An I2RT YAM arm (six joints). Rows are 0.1 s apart.
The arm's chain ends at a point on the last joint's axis. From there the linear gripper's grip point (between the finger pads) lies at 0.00 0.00 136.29 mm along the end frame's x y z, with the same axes.
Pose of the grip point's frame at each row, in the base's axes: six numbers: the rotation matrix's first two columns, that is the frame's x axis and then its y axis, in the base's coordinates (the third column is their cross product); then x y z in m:
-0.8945 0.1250 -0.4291 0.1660 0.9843 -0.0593 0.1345 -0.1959 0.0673
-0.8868 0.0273 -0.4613 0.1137 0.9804 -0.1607 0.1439 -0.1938 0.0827
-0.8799 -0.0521 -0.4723 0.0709 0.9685 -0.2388 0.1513 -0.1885 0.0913
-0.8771 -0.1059 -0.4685 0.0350 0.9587 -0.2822 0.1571 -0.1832 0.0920
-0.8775 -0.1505 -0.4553 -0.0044 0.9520 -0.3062 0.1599 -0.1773 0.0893
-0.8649 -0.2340 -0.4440 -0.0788 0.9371 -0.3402 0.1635 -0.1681 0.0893
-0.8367 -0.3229 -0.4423 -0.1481 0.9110 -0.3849 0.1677 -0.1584 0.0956
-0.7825 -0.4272 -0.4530 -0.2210 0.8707 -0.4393 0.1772 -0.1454 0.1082
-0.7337 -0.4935 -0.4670 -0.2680 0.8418 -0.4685 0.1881 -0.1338 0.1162
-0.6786 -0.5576 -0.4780 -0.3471 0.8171 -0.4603 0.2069 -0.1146 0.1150
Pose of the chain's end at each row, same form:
-0.8945 0.1250 -0.4291 0.1660 0.9843 -0.0593 0.0779 -0.1790 0.1901
-0.8868 0.0273 -0.4613 0.1137 0.9804 -0.1607 0.0829 -0.1672 0.2016
-0.8799 -0.0521 -0.4723 0.0709 0.9685 -0.2388 0.0873 -0.1553 0.2069
-0.8771 -0.1059 -0.4685 0.0350 0.9587 -0.2822 0.0918 -0.1472 0.2061
-0.8775 -0.1505 -0.4553 -0.0044 0.9520 -0.3062 0.0945 -0.1410 0.2032
-0.8649 -0.2340 -0.4440 -0.0788 0.9371 -0.3402 0.0959 -0.1328 0.2023
-0.8367 -0.3229 -0.4423 -0.1481 0.9110 -0.3849 0.0958 -0.1234 0.2060
-0.7825 -0.4272 -0.4530 -0.2210 0.8707 -0.4393 0.0979 -0.1122 0.2139
-0.7337 -0.4935 -0.4670 -0.2680 0.8418 -0.4685 0.1030 -0.1040 0.2184
-0.6786 -0.5576 -0.4780 -0.3471 0.8171 -0.4603 0.1187 -0.0946 0.2169

